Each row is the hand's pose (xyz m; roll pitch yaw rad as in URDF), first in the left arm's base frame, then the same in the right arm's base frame.
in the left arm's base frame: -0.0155 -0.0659 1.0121 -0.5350 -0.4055 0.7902
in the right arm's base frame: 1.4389 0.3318 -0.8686 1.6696 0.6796 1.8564
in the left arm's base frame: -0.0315 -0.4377 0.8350 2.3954 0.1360 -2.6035
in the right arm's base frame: 1.3556 -0.0656 -0.7976 -0.0366 -0.6759 -0.8186
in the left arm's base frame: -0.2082 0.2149 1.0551 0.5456 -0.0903 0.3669
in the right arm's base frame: 1.5772 0.6047 -0.7131 3.0987 0.7427 2.5381
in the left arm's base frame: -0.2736 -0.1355 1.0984 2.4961 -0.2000 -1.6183
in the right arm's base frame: 1.6848 0.2642 -0.7508 0.2114 0.2591 -1.2953
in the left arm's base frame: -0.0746 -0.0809 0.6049 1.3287 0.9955 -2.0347
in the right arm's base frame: 1.1875 0.2425 -0.5549 -0.5307 -0.7229 -2.1229
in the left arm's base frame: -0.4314 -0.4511 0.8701 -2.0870 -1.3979 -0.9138
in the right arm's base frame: 1.6572 -0.0946 -0.5338 -2.9059 0.8618 0.0679
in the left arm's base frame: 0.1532 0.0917 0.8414 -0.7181 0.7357 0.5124
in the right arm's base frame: 1.1857 0.4661 -0.8509 1.9061 -0.0409 2.8623
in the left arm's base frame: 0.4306 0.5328 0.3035 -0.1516 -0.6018 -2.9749
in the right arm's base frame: 0.5679 0.8209 -0.6202 -3.0066 -0.1876 -0.0816
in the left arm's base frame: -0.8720 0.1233 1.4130 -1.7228 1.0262 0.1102
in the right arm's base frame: 2.2998 0.5408 -0.4875 1.1723 -0.2121 -3.0748
